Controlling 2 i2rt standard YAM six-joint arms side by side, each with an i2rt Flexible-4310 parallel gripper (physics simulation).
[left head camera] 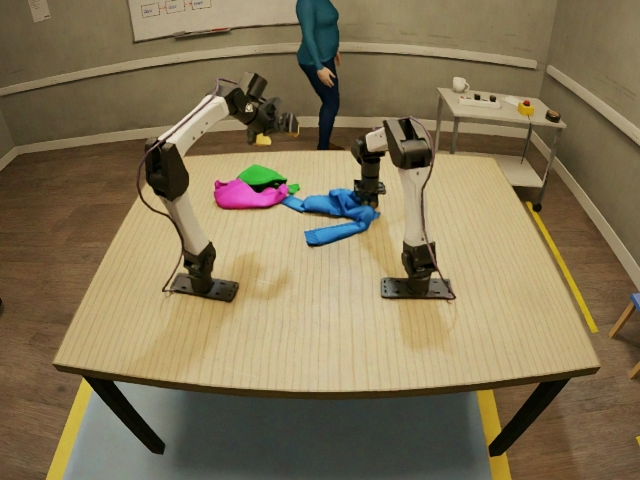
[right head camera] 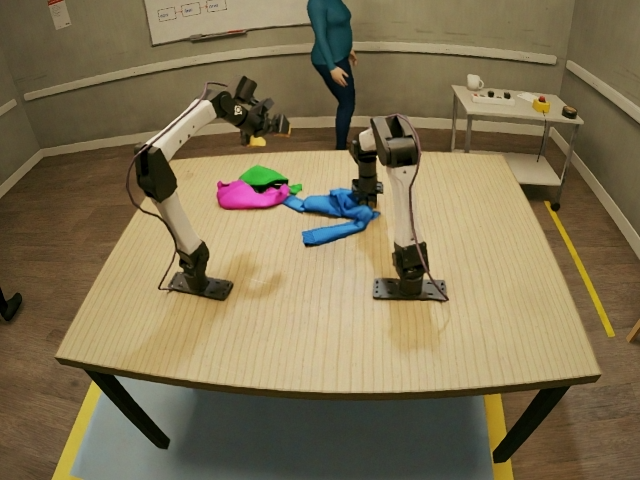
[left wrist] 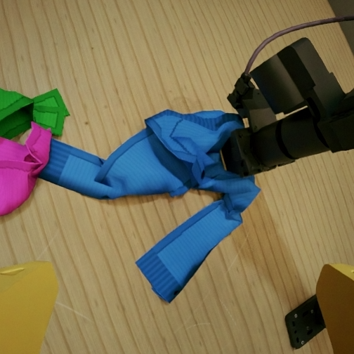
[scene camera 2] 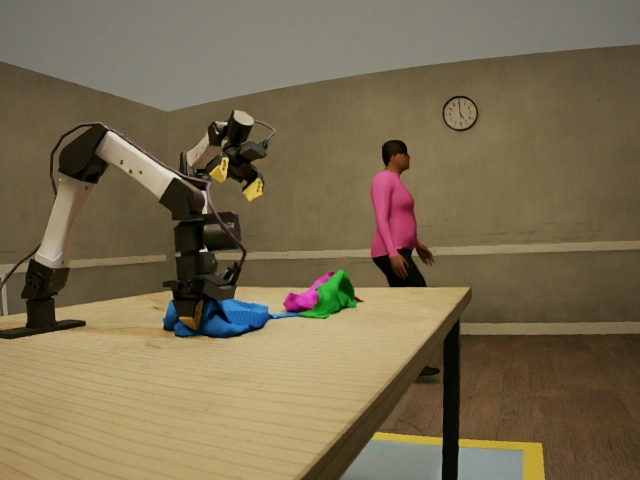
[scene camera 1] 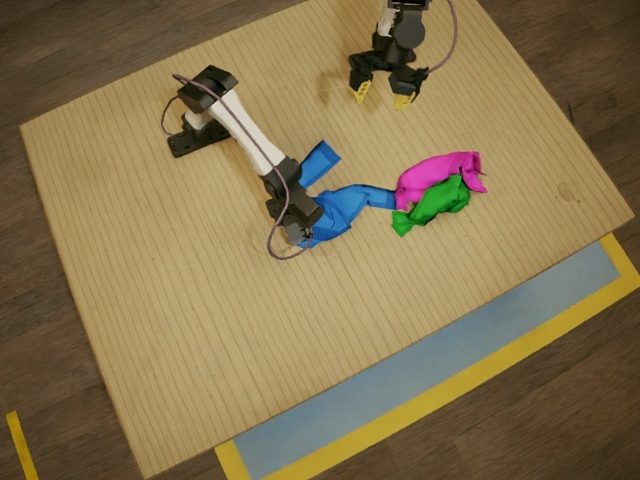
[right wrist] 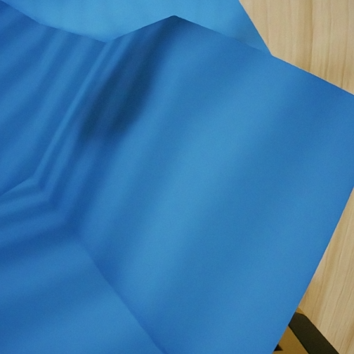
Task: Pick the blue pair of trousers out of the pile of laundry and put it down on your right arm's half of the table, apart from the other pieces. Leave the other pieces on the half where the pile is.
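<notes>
The blue pair of trousers [left head camera: 330, 204] [right head camera: 328, 204] [scene camera 1: 336, 211] [scene camera 2: 232, 317] [left wrist: 145, 170] [right wrist: 200, 165] lies crumpled across the table's middle, mostly on the right arm's half. One leg reaches left to the edge of a magenta piece [left head camera: 248, 196] [right head camera: 248, 197] [scene camera 1: 426, 175] [left wrist: 12, 170]; the other points to the front. A green piece [left head camera: 261, 177] [right head camera: 262, 177] [scene camera 1: 439, 201] [scene camera 2: 336, 297] lies against the magenta one. My right gripper [left head camera: 367, 203] [right head camera: 366, 202] is down at table height, shut on the bunched trousers; cloth hides part of its fingers. My left gripper [left head camera: 279, 135] [scene camera 1: 381, 99] [scene camera 2: 236, 181] is open, empty and high above the table.
Both arm bases [left head camera: 204, 288] [left head camera: 417, 288] are mounted toward the front of the table [left head camera: 310, 341]. The right forearm [scene camera 1: 248, 131] reaches over part of the trousers in scene camera 1. A person [left head camera: 320, 56] stands behind the table, and a trolley [left head camera: 498, 119] stands at the back right.
</notes>
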